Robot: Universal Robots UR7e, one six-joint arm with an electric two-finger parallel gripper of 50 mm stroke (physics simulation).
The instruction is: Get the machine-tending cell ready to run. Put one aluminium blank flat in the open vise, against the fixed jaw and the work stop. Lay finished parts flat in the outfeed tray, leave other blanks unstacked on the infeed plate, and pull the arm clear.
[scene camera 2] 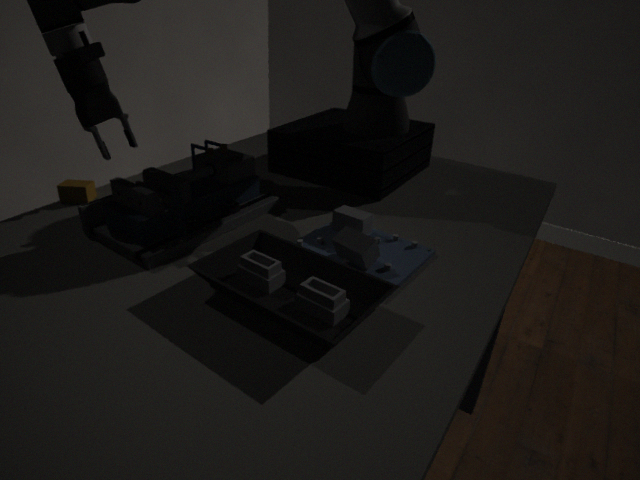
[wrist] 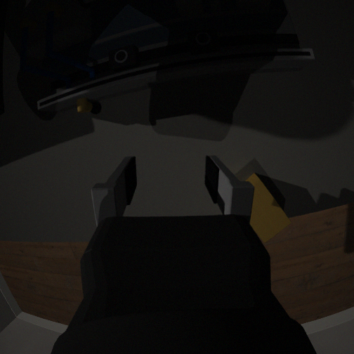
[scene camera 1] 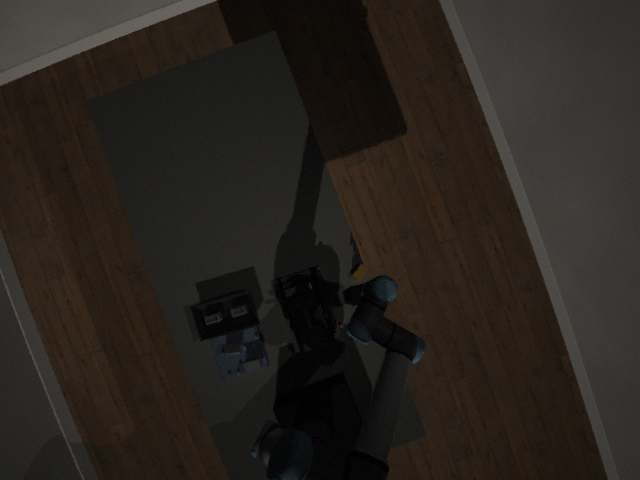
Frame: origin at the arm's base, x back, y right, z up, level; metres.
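Seen in the pictures: gripper, between the fingertips: (scene camera 2: 121,152); arm's base, origin of its link: (scene camera 2: 375,128).
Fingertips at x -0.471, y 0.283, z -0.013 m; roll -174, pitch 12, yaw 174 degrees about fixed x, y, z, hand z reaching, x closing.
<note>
Offsets run from my fingertips to a thing's top centre. "pt": to the spot under its first point.
My gripper (scene camera 2: 119,150) (wrist: 170,170) is open and empty, above the far long side of the vise, between it and the table edge. The dark vise {dx +0.014, dy -0.178, dz +0.008 m} (scene camera 1: 309,312) (scene camera 2: 173,193) (wrist: 225,42) is heavily shadowed; I cannot tell whether a blank lies in its jaws. Two light finished parts {pt dx -0.057, dy -0.539, dz -0.058 m} (scene camera 1: 212,317) (scene camera 2: 323,300) sit side by side in the black outfeed tray {pt dx +0.001, dy -0.561, dz -0.066 m} (scene camera 2: 361,290). On the blue infeed plate {dx +0.110, dy -0.483, dz -0.083 m} (scene camera 1: 225,365) (scene camera 2: 402,256), one grey blank {dx +0.081, dy -0.497, dz -0.036 m} (scene camera 1: 233,349) (scene camera 2: 356,248) nearer the tray looks tilted. Another blank {dx +0.160, dy -0.437, dz -0.047 m} (scene camera 1: 252,364) (scene camera 2: 352,219) stands behind it, seen from scene camera 2.
A yellow block {dx -0.076, dy +0.058, dz -0.057 m} (scene camera 1: 360,271) (scene camera 2: 76,191) (wrist: 267,212) lies at the table edge near the gripper. Thin blue upright frames stand at the vise's end nearer the robot. The dark base box (scene camera 1: 320,403) (scene camera 2: 351,149) carries the arm. A small yellow knob (wrist: 84,105) shows beside the vise.
</note>
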